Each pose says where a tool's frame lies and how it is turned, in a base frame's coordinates. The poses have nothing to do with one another.
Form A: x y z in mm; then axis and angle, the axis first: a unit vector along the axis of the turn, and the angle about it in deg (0 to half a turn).
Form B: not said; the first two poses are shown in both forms.
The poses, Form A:
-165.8 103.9 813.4 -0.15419 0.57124 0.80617 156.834
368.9 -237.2 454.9 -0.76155 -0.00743 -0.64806 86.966
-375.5 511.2 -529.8 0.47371 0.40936 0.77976 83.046
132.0 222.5 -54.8 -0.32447 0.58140 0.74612 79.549
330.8 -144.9 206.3 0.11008 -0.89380 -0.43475 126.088
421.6 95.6 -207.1 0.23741 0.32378 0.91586 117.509
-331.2 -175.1 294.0 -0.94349 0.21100 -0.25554 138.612
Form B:
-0.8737 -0.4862 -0.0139 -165.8; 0.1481 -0.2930 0.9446 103.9; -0.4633 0.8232 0.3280 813.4; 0 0 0 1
0.6022 0.6525 0.4600 368.9; -0.6418 0.0530 0.7650 -237.2; 0.4748 -0.7559 0.4507 454.9; 0 0 0 1
0.3183 -0.6036 0.7310 -375.5; 0.9445 0.2684 -0.1897 511.2; -0.0817 0.7508 0.6555 -529.8; 0 0 0 1
0.2676 -0.8882 0.3736 132.0; 0.5793 0.4581 0.6742 222.5; -0.7699 0.0360 0.6371 -54.8; 0 0 0 1
-0.5698 0.1950 -0.7983 330.8; -0.5077 0.6804 0.5285 -144.9; 0.6462 0.7064 -0.2887 206.3; 0 0 0 1
-0.3795 -0.6999 0.6050 421.6; 0.9247 -0.3086 0.2229 95.6; 0.0307 0.6441 0.7643 -207.1; 0 0 0 1
0.8078 -0.1795 0.5615 -331.2; -0.5174 -0.6723 0.5294 -175.1; 0.2825 -0.7182 -0.6360 294.0; 0 0 0 1

